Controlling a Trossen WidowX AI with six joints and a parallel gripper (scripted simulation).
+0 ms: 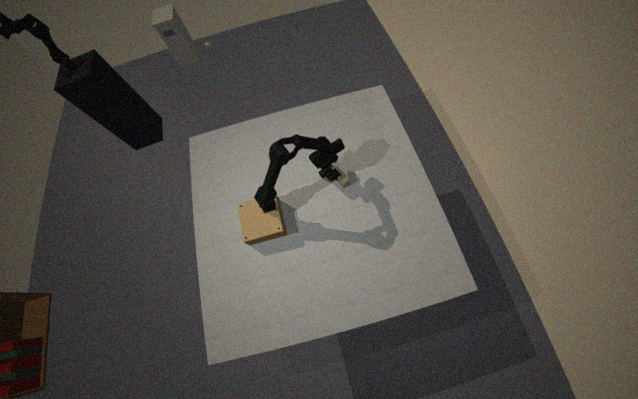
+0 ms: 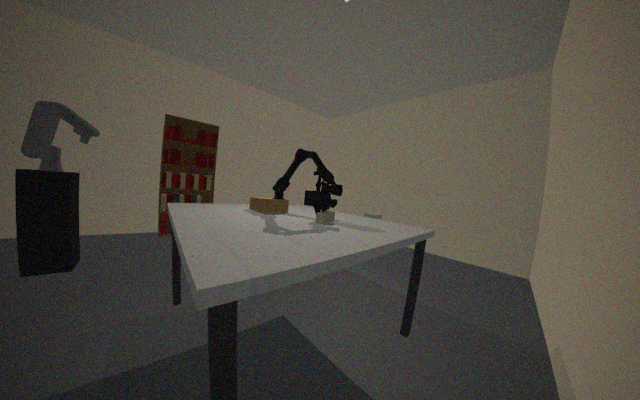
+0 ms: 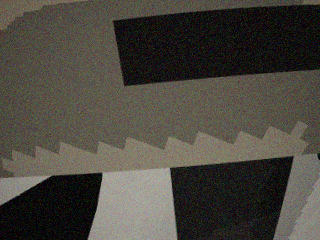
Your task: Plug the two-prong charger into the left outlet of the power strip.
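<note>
My gripper tip is 20 mm short of the black two-prong charger, 10 mm to the right of it and 10 mm below it.
</note>
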